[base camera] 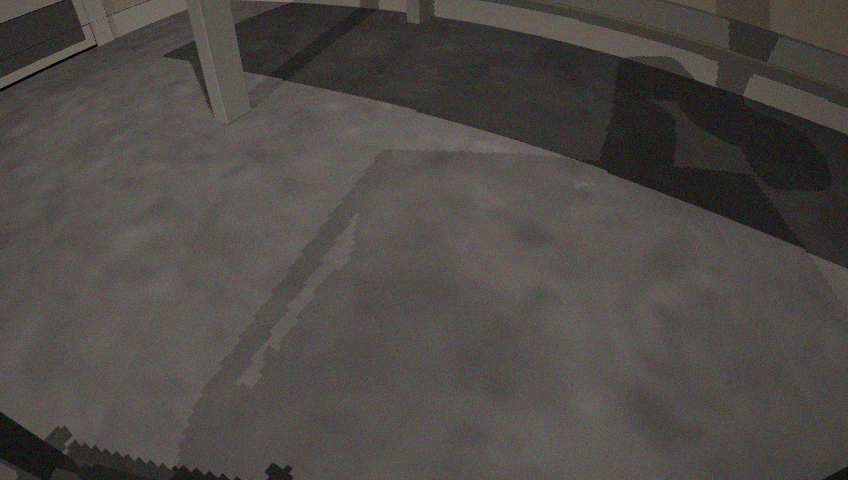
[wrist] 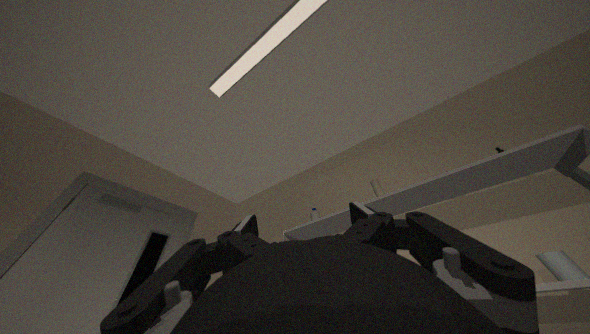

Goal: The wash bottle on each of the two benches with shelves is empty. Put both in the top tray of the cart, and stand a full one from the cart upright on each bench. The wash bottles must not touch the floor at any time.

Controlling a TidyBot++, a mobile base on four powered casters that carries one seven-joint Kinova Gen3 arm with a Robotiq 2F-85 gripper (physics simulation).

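Places are measured from the arm's base along level axes (x right, y ahead, z up), in metres.
Pixels of known places: gripper, fingertip midpoint: (wrist: 303, 218).
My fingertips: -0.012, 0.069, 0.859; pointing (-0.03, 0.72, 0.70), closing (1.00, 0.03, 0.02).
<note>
Behind a point stands the place of what it marks, as x, y, z.
My gripper (wrist: 303, 218) @[-0.012, 0.069, 0.859] is open, with no object between its fingertips. The wrist view tilts up at the ceiling and the upper wall. No wash bottle, bench top or cart shows in either view. In the base camera view a pale bench leg (base camera: 223, 65) @[-0.372, 0.773, -0.289] stands on the floor at the upper left. In the wrist view an upper shelf (wrist: 465, 177) @[0.794, 0.704, 1.261] runs along the wall at the right, behind the right finger. Part of a lower shelf (wrist: 565, 288) @[0.720, 0.645, 0.805] shows at the right edge.
A blue-capped bottle (wrist: 314, 215) @[0.031, 1.183, 1.383] and a pale cylinder (wrist: 376, 188) @[0.450, 0.910, 1.387] stand on the upper shelf; a light blue container (wrist: 562, 266) @[0.851, 0.723, 0.866] stands on the lower one. A door (wrist: 90, 245) @[-1.472, 0.937, 1.257] is at the left, a ceiling lamp (wrist: 270, 47) @[-0.074, 0.122, 1.680] above. Another leg (base camera: 418, 11) @[-0.077, 1.322, -0.359] stands at the back.
</note>
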